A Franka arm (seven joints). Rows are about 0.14 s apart.
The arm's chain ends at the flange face. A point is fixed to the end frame.
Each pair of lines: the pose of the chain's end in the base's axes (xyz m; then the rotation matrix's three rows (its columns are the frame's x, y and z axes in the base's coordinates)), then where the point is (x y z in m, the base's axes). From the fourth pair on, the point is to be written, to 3 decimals.
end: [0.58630 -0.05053 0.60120], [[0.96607 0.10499 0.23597], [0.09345 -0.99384 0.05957], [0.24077 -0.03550 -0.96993]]
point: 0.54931 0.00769 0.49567
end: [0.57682 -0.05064 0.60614], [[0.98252 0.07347 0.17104], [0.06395 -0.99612 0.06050], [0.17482 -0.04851 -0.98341]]
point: 0.53444 0.00945 0.50373
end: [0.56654 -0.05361 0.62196], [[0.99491 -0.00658 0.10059], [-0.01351 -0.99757 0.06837], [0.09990 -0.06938 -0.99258]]
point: 0.52127 0.01164 0.52404
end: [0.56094 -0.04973 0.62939], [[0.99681 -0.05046 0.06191], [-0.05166 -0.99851 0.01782], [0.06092 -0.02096 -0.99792]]
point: 0.514 0.013 0.530
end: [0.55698 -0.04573 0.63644], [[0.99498 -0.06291 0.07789], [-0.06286 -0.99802 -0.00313], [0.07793 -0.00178 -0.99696]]
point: 0.513 0.015 0.535
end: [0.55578 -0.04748 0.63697], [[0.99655 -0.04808 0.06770], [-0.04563 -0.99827 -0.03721], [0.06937 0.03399 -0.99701]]
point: 0.510 0.009 0.534
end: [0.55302 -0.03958 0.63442], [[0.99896 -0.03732 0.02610], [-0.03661 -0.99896 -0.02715], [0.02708 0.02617 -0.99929]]
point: 0.502 0.018 0.534
